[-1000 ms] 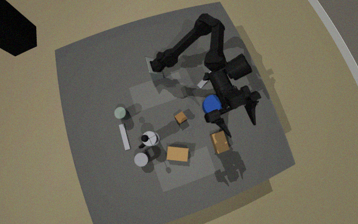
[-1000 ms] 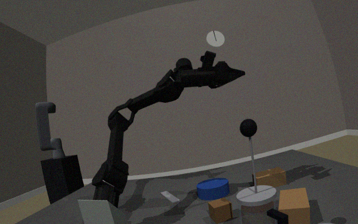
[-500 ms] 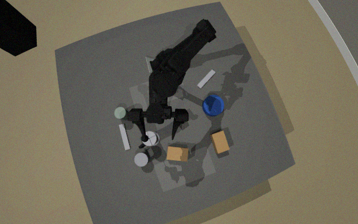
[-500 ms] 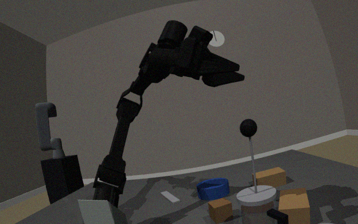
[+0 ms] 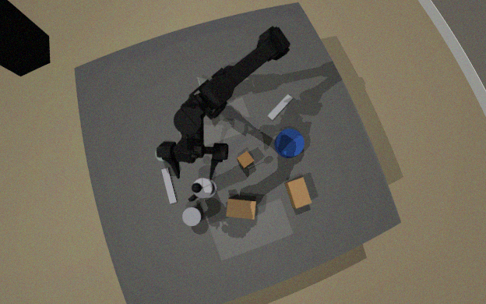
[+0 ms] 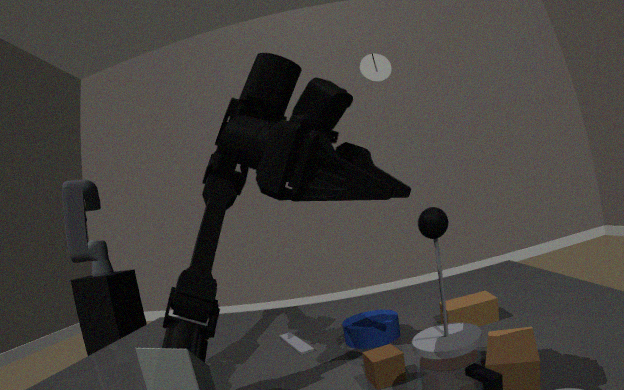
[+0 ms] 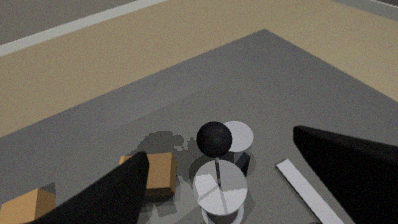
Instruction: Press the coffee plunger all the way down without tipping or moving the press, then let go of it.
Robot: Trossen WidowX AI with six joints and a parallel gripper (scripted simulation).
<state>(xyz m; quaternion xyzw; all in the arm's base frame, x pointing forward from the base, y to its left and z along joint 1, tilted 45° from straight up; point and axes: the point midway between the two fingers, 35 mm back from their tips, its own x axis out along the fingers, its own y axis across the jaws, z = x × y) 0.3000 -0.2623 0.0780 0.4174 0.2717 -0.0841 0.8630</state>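
Now: the coffee press 16 cm below my gripper tip, 3 cm ahead of it and 2 cm to the right of it. From my gripper tip the other things lie so: blue disc: 38 cm to the left, 26 cm below, 3 cm behind.
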